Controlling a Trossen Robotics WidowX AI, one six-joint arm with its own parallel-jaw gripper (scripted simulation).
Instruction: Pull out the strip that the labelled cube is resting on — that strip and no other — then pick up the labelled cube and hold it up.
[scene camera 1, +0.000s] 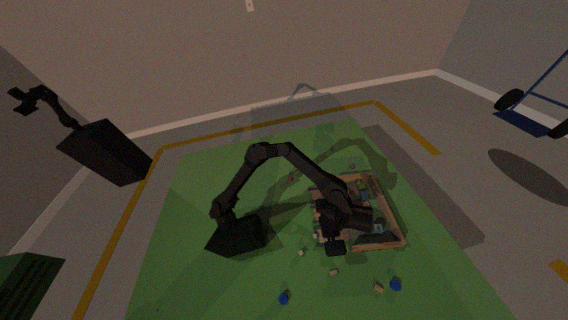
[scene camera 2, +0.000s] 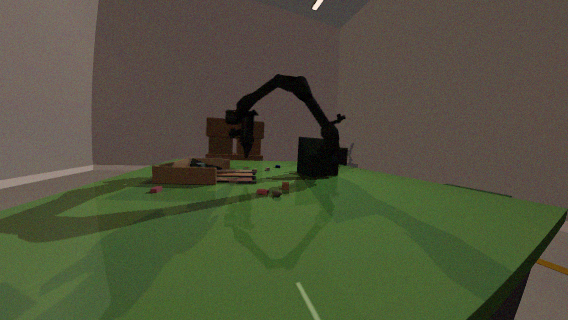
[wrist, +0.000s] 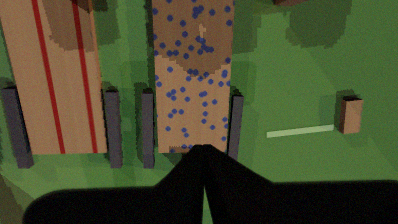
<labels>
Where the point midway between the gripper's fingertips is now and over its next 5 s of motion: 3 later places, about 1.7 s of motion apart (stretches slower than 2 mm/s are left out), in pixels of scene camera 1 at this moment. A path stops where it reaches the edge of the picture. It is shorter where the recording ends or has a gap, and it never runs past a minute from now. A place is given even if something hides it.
My gripper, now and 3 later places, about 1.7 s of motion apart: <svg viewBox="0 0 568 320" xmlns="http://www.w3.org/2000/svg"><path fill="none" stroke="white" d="M327 231L324 235L307 237L289 238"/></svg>
</labels>
